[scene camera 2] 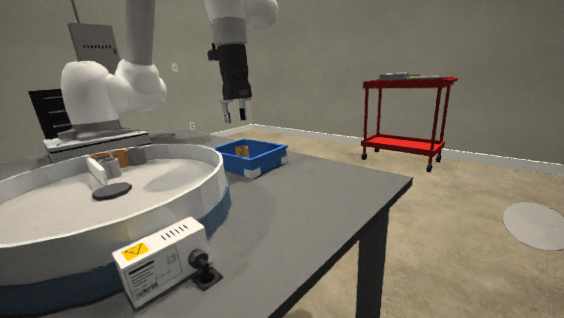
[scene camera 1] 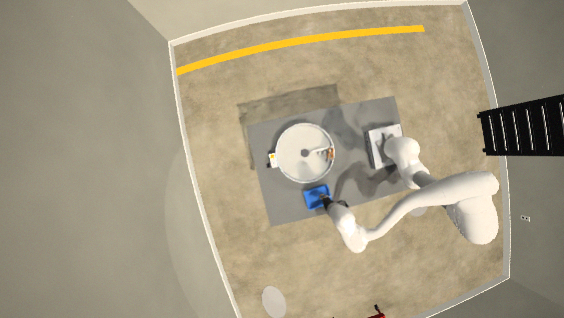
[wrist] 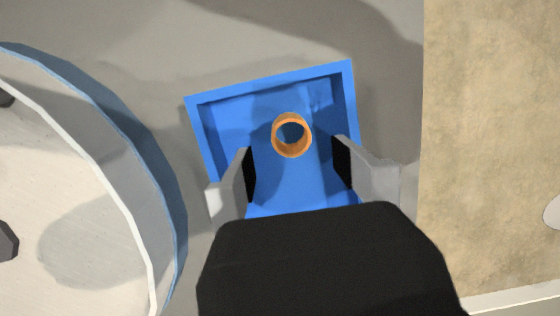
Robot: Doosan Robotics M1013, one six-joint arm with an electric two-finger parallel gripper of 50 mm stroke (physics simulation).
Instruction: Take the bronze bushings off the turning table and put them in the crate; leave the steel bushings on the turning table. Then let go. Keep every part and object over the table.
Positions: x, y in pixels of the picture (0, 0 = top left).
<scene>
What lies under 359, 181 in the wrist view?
The gripper.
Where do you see a blue crate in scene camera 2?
At 263, 156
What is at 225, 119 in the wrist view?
A blue crate.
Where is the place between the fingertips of the gripper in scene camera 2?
At 236, 121
</scene>
